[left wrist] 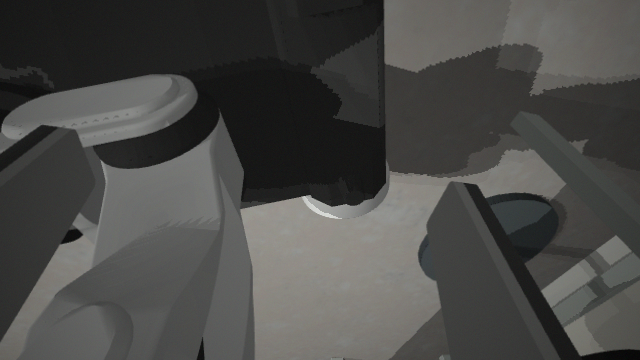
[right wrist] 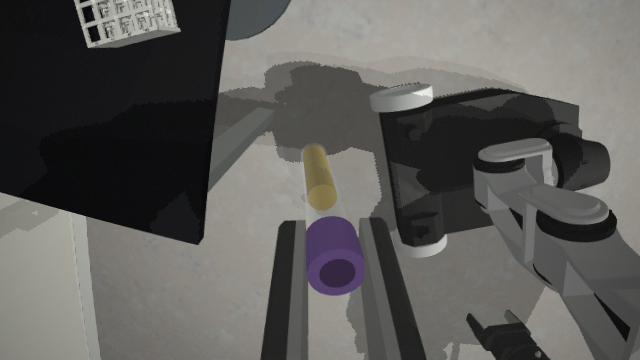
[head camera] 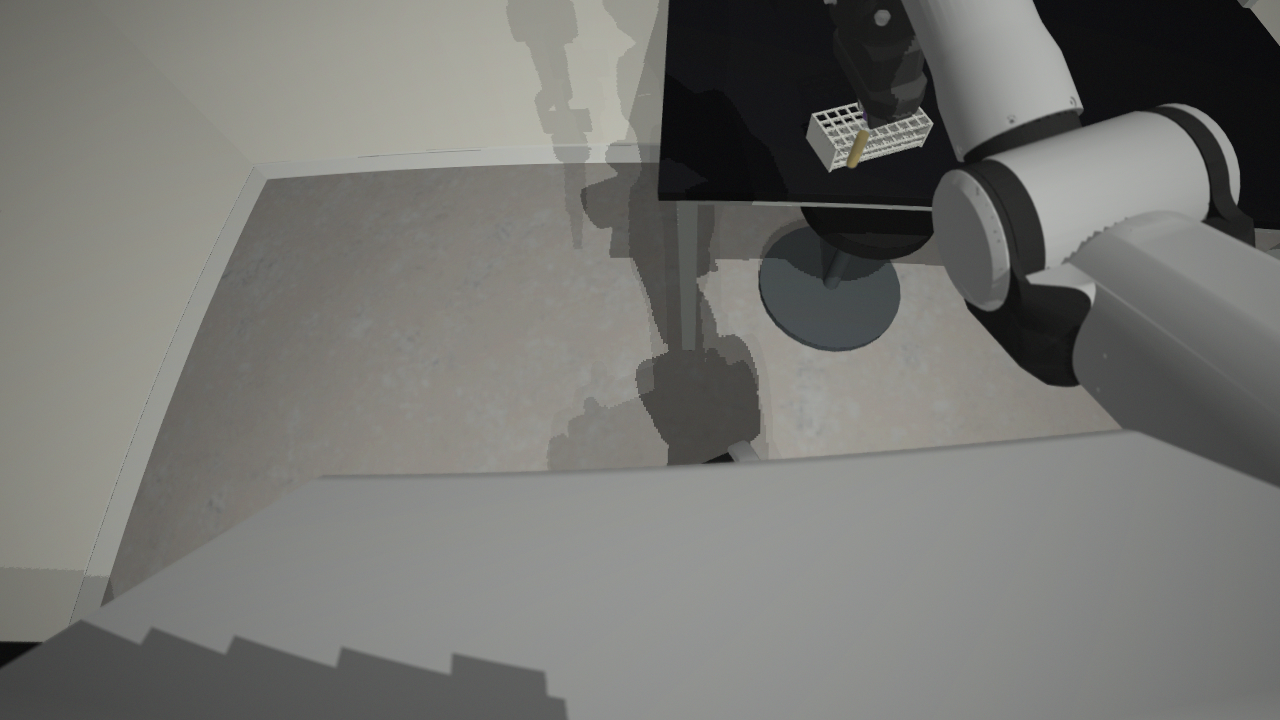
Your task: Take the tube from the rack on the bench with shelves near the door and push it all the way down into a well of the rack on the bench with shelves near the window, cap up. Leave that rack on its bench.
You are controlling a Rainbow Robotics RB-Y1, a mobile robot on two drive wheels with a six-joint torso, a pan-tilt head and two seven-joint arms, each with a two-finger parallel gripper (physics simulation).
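Frame: origin at the robot's base, x ahead, y left, z up, level; centimetres.
Seen in the pictures: left gripper, fingertip midpoint: [left wrist: 270,181] [right wrist: 487,314]; right gripper, fingertip midpoint: [right wrist: 332,237] [head camera: 872,115].
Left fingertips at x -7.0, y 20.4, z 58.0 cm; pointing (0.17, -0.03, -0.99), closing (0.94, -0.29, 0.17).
Observation:
Offsets run from my left fingertips to a thing's top centre. Level surfaces: height alone.
The tube {dy -59.1, dx +25.9, dz +51.2 cm} [head camera: 858,148] [right wrist: 319,172] has a purple cap and yellow contents. My right gripper [right wrist: 332,237] is shut on the cap, with the cap towards the wrist and the yellow end pointing away. The white rack {dy -82.1, dx +45.8, dz +23.9 cm} [head camera: 819,150] [right wrist: 136,39] stands on the black bench {dz +18.2 cm} [head camera: 733,147] [right wrist: 150,150]. In the head view the tube overlaps the rack's front side; in the right wrist view it shows apart from the rack. Its height over the rack cannot be told. The dark wrist hides part of the rack. My left gripper [left wrist: 270,181] [right wrist: 487,314] is open, low beside my body. The other rack does not show.
A stool base {dy -99.2, dx +52.9, dz -55.0 cm} [head camera: 827,308] [right wrist: 255,15] stands below the bench front. A bench leg [head camera: 687,286] [right wrist: 240,145] [left wrist: 575,170] stands near the left corner. A pale wall [head camera: 358,80] rises behind and left. My wheeled base [right wrist: 470,165] is beside the bench.

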